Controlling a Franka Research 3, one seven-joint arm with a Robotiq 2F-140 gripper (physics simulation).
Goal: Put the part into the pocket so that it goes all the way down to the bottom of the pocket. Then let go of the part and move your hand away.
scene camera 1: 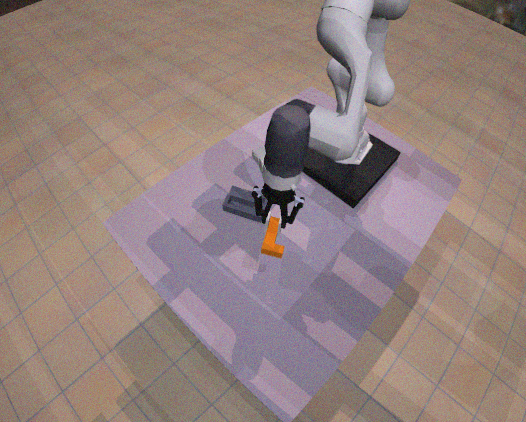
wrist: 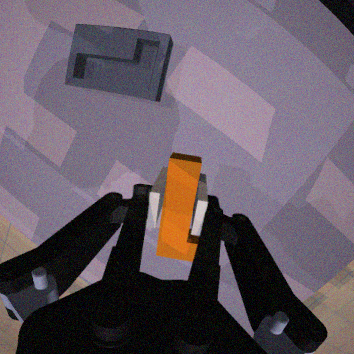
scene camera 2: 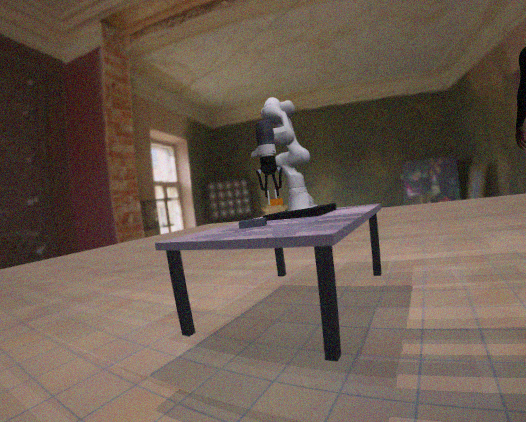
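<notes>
The orange L-shaped part (scene camera 1: 271,240) (scene camera 2: 276,202) (wrist: 181,205) hangs above the table. My gripper (scene camera 1: 274,221) (scene camera 2: 273,196) (wrist: 181,183) is shut on its long leg, with one pale pad on each side. In the wrist view the long leg runs up and down the picture, and the short foot is mostly hidden behind the right finger. The grey block (scene camera 1: 244,214) (scene camera 2: 252,223) (wrist: 105,42) lies on the table, apart from the part, at upper left in the wrist view. Its L-shaped pocket (wrist: 117,70) has its long run crosswise there and its short arm upward at the right end.
The purple patterned table (scene camera 1: 200,320) (scene camera 2: 225,243) carries the block and the black base plate (scene camera 1: 350,187) of the arm. The base plate lies behind and to the right of the gripper in scene camera 1. Patchy shadows cross the table.
</notes>
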